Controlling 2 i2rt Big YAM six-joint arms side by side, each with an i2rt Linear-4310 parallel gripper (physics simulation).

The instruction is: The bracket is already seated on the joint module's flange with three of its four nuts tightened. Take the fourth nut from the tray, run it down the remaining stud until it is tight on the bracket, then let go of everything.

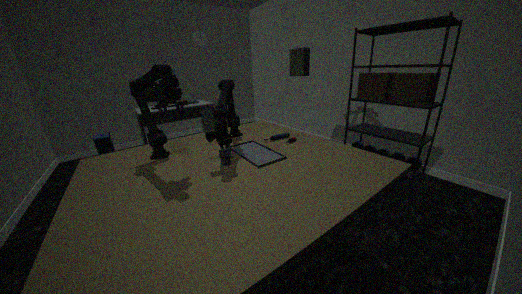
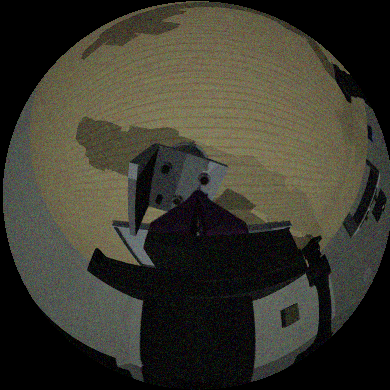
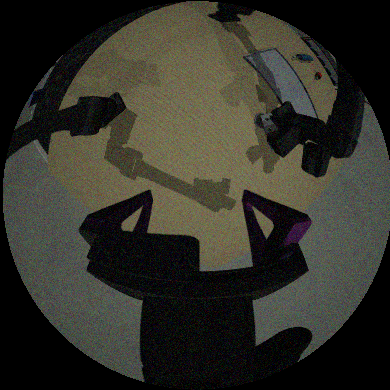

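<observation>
The bracket, a pale angled plate, sits on the round joint module. Several dark nuts or holes show on its face; which stud is bare is unclear. My left gripper is shut, its fingertips together at the bracket's near edge and hiding part of it. No nut can be made out between them. The flat tray lies beside the module; nuts on it are too small to tell. My right gripper is open and empty, raised well away from the bracket.
A blue tool and a small red one lie beyond the tray. A shelf rack stands at the right wall. A white-topped table and a blue-topped bin stand behind the arms.
</observation>
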